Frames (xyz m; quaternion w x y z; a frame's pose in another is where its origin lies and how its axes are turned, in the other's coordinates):
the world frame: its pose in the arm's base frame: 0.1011 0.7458 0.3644 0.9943 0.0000 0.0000 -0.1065
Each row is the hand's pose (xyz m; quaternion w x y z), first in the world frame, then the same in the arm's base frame.
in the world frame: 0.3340 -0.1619 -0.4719 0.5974 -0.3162 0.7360 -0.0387
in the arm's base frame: 0.3932 0.5168 -0.1075 0.5899 -0.2360 0.7655 -0.1021
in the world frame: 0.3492 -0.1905 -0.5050 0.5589 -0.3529 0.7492 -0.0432
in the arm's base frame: 0.4020 0.4857 -0.1406 0.5511 -0.2711 0.7825 -0.1025
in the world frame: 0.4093 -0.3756 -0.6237 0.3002 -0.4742 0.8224 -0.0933
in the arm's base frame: 0.4216 0.2920 -0.2593 0.2886 -0.3839 0.8682 -0.1247
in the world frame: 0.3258 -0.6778 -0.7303 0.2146 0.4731 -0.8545 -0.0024
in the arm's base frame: 0.2760 0.0144 -0.3659 0.2131 0.3794 -0.9000 -0.0252
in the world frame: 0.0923 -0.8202 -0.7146 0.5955 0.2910 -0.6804 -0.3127
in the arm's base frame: 0.0176 -0.0753 -0.3502 0.5588 0.2169 -0.7075 -0.3743
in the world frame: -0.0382 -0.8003 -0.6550 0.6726 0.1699 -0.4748 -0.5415
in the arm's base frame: -0.1057 -0.0283 -0.2906 0.6111 0.1184 -0.4902 -0.6101
